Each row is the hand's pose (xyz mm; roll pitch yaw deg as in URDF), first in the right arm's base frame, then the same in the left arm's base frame.
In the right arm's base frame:
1: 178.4 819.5 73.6 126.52 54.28 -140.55
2: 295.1 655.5 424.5 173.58 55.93 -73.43
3: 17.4 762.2 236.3 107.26 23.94 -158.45
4: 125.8 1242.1 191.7 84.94 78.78 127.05
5: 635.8 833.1 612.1 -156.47 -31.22 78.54
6: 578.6 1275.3 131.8 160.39 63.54 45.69
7: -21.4 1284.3 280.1 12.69 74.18 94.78
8: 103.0 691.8 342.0 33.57 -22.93 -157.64
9: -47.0 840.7 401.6 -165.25 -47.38 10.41
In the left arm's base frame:
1: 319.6 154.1 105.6 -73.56 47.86 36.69
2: 248.0 -227.1 220.7 -96.58 16.30 13.40
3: 174.9 17.7 -21.5 -51.13 78.87 68.84
4: -37.9 358.8 265.7 -13.50 15.47 60.01
5: 177.8 -288.5 638.0 105.84 -38.61 167.93
6: 191.1 366.2 662.2 140.61 -11.40 57.51
7: -188.9 341.7 175.3 -53.61 7.49 63.47
8: 189.6 -117.7 48.5 28.05 53.38 -136.64
9: -9.1 -41.7 -6.0 -11.07 -53.82 -113.76

